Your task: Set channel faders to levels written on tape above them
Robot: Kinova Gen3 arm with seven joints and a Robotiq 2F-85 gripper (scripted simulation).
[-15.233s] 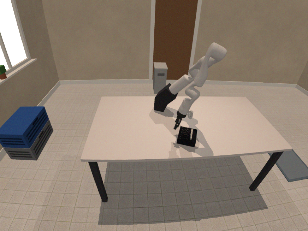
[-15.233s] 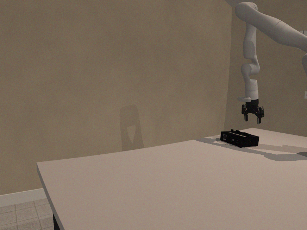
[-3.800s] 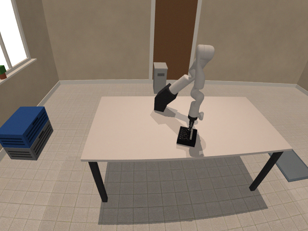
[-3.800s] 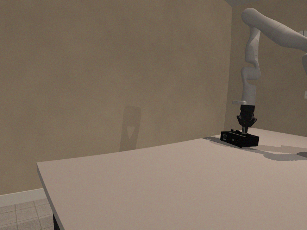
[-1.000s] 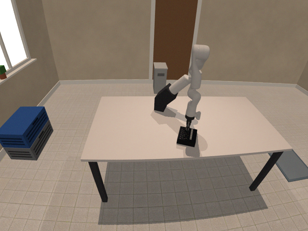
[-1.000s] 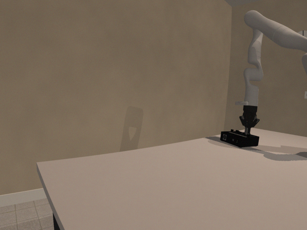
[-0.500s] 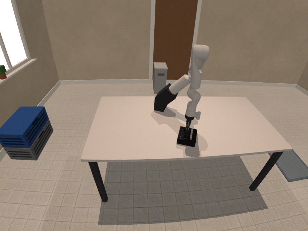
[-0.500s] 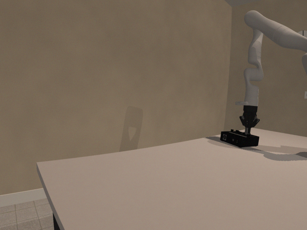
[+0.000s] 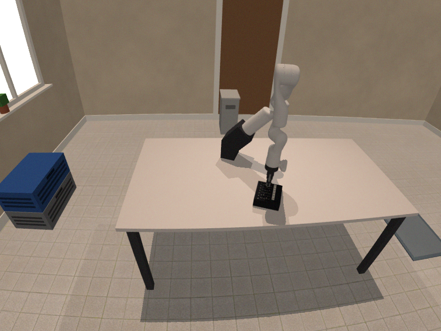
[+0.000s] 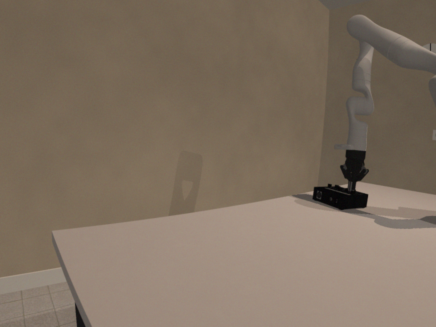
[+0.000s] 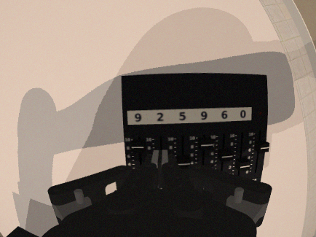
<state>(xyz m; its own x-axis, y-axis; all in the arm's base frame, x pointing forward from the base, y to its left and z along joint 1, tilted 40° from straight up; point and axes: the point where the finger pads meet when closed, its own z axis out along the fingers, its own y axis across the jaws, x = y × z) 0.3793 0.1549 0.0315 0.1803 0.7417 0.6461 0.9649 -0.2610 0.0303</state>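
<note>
My gripper is now 110 mm short of the master fader cap, 20 mm to the left of it and 20 mm above it.
</note>
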